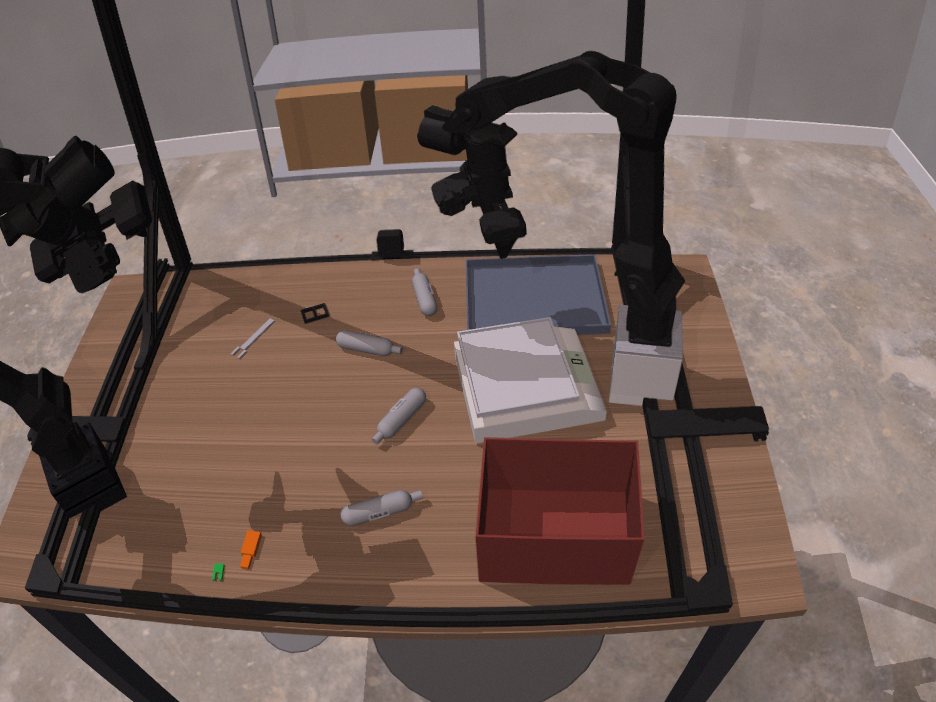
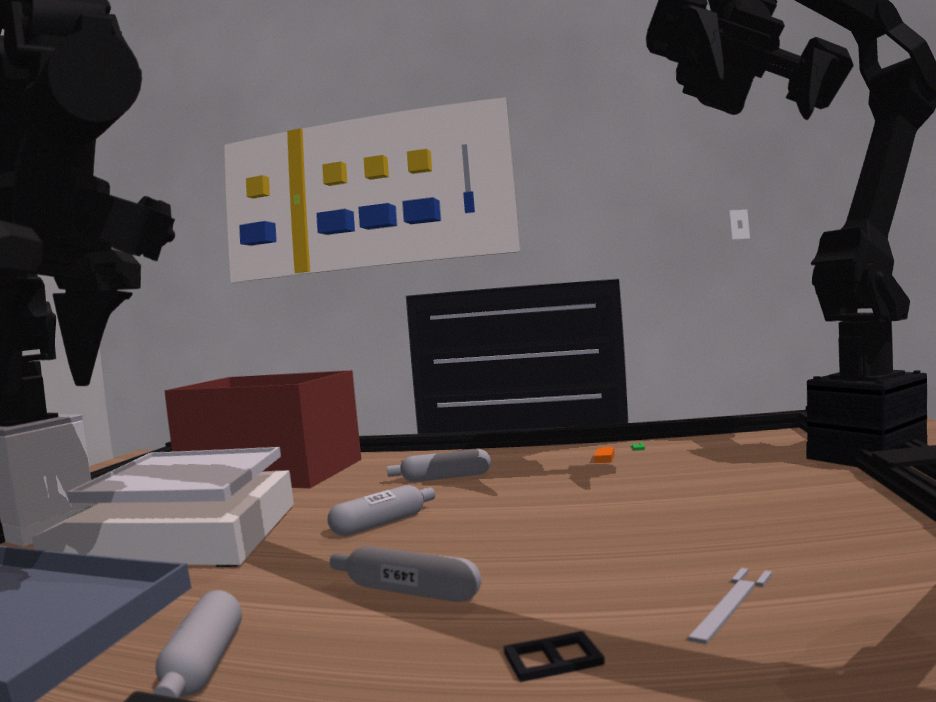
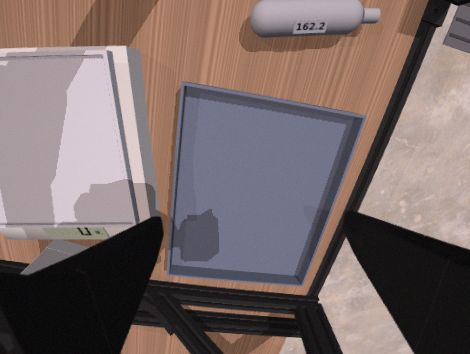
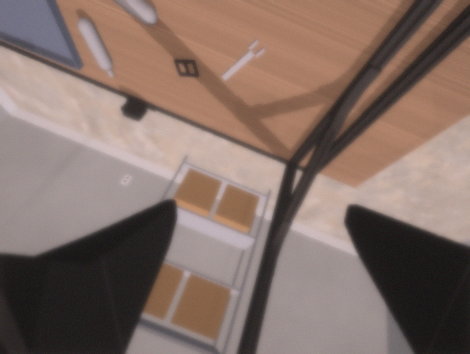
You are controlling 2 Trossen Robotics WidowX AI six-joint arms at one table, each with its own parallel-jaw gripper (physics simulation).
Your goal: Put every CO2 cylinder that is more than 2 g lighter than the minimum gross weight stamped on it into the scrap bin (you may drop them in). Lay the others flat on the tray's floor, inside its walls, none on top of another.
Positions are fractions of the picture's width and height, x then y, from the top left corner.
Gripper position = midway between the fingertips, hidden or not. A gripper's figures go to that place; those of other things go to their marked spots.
Labels:
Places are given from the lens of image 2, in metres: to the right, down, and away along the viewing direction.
my left gripper (image 2: 0.05,0.56): -0.28, 0.03, 0.41
my right gripper (image 2: 0.82,0.14): 0.24, -0.20, 0.50
grey fork-like tool (image 2: 0.77,0.88): 0.15, 0.15, 0.36
white scale (image 2: 0.24,0.76): -0.19, 0.14, 0.51
The marked spots on the white scale and the grey fork-like tool are 0.37 m apart.

